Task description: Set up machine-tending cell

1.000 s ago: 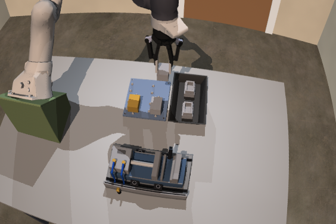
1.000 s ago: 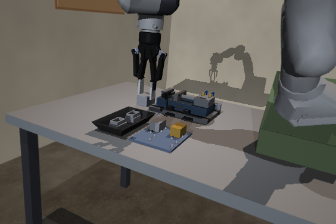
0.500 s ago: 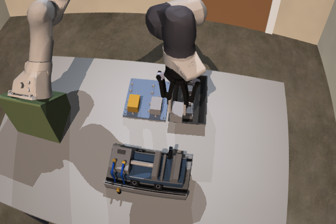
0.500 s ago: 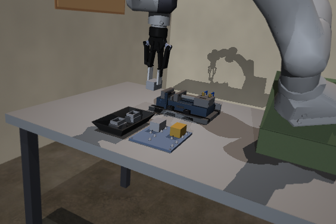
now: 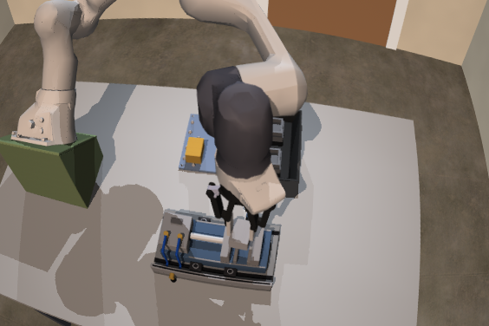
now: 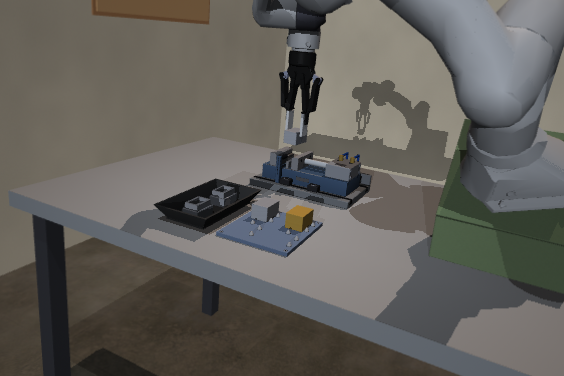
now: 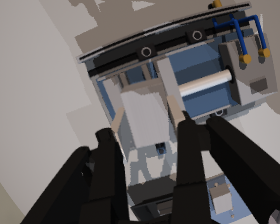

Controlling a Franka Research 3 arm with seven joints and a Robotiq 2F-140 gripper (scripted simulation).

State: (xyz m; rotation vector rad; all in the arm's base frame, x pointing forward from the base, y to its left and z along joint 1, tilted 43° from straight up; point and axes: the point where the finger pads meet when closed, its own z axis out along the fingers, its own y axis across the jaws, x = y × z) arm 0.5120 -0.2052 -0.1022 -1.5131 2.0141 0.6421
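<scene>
The blue vise is 60 mm behind my hand, 10 mm to the left of it and 140 mm below it. Round my hand: brass blank 130 mm behind, 310 mm to the left, 160 mm below; aluminium blank 40 mm behind, 300 mm to the left, 160 mm below.
</scene>
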